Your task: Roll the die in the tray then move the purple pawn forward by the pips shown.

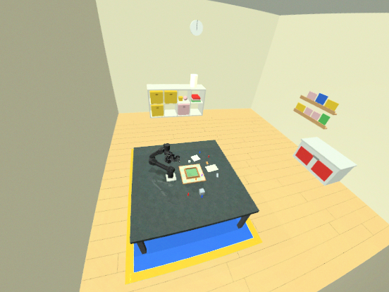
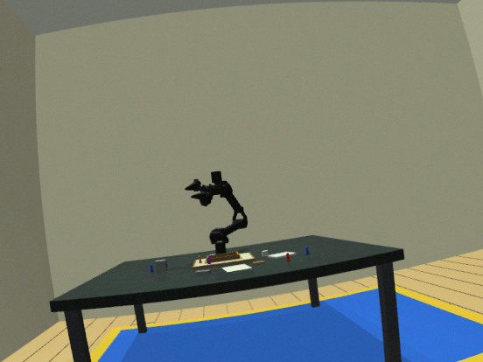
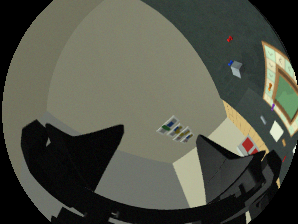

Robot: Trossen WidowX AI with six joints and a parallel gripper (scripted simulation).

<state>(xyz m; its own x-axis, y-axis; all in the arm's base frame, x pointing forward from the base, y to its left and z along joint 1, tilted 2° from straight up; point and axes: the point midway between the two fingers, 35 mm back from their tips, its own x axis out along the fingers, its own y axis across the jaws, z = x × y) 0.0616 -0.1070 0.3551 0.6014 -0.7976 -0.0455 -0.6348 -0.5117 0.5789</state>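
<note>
The white die is 38 cm to the left of my gripper tip, 36 cm below it and 17 cm ahead of it. Also, from my gripper tip: orange pawn 34 cm below, 23 cm ahead, 7 cm to the left; then green-floored tray 36 cm below, 19 cm ahead, 17 cm to the left; then purple pawn 34 cm below, 31 cm ahead, 13 cm to the left.
</note>
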